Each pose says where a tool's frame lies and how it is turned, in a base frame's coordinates. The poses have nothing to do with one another.
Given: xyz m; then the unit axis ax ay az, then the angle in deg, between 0 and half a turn.
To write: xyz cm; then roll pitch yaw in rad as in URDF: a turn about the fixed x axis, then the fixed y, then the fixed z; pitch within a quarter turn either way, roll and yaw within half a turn. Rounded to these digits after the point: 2 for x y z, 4 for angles.
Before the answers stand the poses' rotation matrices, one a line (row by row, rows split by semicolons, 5 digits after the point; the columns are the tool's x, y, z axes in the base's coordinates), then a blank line. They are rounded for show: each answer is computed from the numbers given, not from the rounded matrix.
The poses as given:
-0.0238, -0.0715, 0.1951, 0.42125, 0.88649, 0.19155, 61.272
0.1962, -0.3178, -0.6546, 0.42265, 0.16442, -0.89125, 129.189
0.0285, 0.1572, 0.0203, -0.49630, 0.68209, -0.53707, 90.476
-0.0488, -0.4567, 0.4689, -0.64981, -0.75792, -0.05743, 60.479
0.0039, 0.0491, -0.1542, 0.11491, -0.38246, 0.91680, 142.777
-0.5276, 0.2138, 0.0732, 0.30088, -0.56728, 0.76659, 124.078
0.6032, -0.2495, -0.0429, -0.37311, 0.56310, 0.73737, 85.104
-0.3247, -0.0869, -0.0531, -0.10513, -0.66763, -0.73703, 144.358
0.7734, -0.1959, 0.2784, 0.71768, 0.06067, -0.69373, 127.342
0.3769, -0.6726, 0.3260, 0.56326, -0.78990, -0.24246, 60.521
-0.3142, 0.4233, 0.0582, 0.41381, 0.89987, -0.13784, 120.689
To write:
0.57281 0.02597 0.81928; 0.36191 0.88879 -0.28121; -0.73546 0.45759 0.49971
-0.34037 0.80418 -0.48728; -0.57738 -0.58776 -0.56672; -0.74215 0.08845 0.66437
0.24005 0.19572 0.95083; -0.87838 0.46080 0.12691; -0.41330 -0.86565 0.28253
0.70693 0.29980 -0.64059; 0.19985 0.78413 0.58753; 0.67846 -0.54337 0.49442
-0.77257 -0.63353 -0.04212; 0.47565 -0.53353 -0.69936; 0.42059 -0.56034 0.71353
-0.41907 -0.90127 -0.10997; 0.36863 -0.05820 -0.92775; 0.82976 -0.42933 0.35662
0.21268 -0.92684 0.30941; 0.54251 0.37536 0.75152; -0.81268 0.00803 0.58265
-0.79264 0.55671 -0.24859; -0.30225 -0.00471 0.95322; 0.52950 0.83069 0.17200
0.22091 0.62149 -0.75163; -0.48158 -0.60066 -0.63819; -0.84810 0.50296 0.16660
0.65324 -0.01490 -0.75700; -0.43705 0.80900 -0.39307; 0.61828 0.58761 0.52196
-0.25174 0.68096 0.68769; 0.44389 0.71267 -0.54320; -0.85999 0.16851 -0.48168

-2.38, -7.15, 19.51, 0.7414, 0.8264, 0.5635
19.62, -31.78, -65.46, 0.1323, 0.8363, -2.1035
2.85, 15.72, 2.03, -1.2553, 0.4261, -1.3040
-4.88, -45.67, 46.89, -0.8325, -0.7457, 0.2755
0.39, 4.91, -15.42, -0.6657, -0.4341, 2.5897
-52.76, 21.38, 7.32, -0.8776, -0.9787, 2.4201
60.32, -24.95, -4.29, 0.0138, 0.9487, 1.1972
-32.47, -8.69, -5.31, 1.3666, -0.5580, -2.7773
77.34, -19.59, 27.84, 1.2509, 1.0124, -1.1407
37.69, -67.26, 32.60, 0.8445, -0.6665, -0.5896
-31.42, 42.33, 5.82, 2.8051, 1.0353, 2.0867

